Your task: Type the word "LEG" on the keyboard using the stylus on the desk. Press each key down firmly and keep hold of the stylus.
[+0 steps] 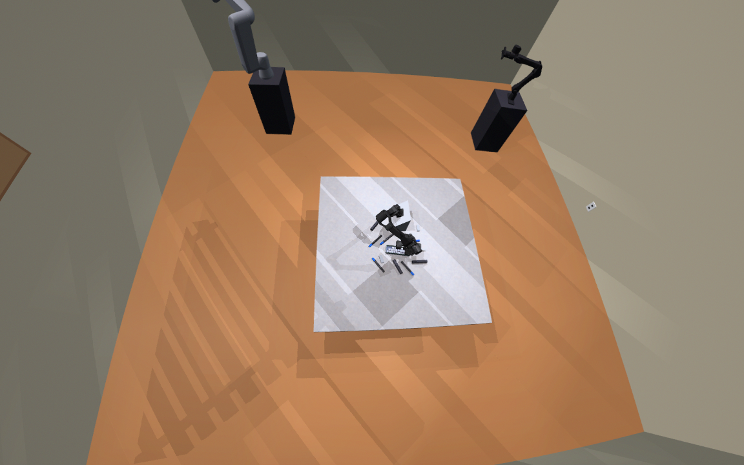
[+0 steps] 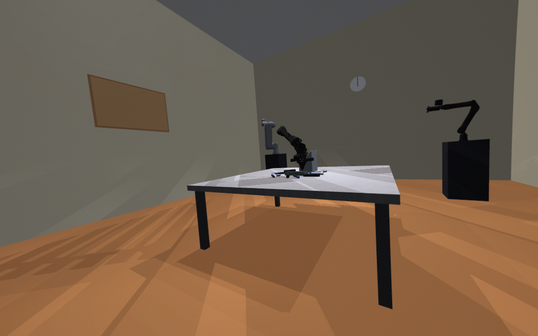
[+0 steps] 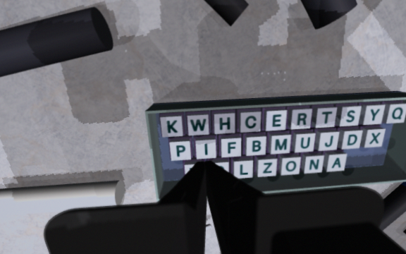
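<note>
The stylus lies 8 cm behind my gripper tip, 4 cm to the left of it and 3 cm below it. Also, from my gripper tip: stylus tip: 7 cm behind, 1 cm to the left, 3 cm below; white cylinder: 2 cm behind, 12 cm to the left, 3 cm below.
</note>
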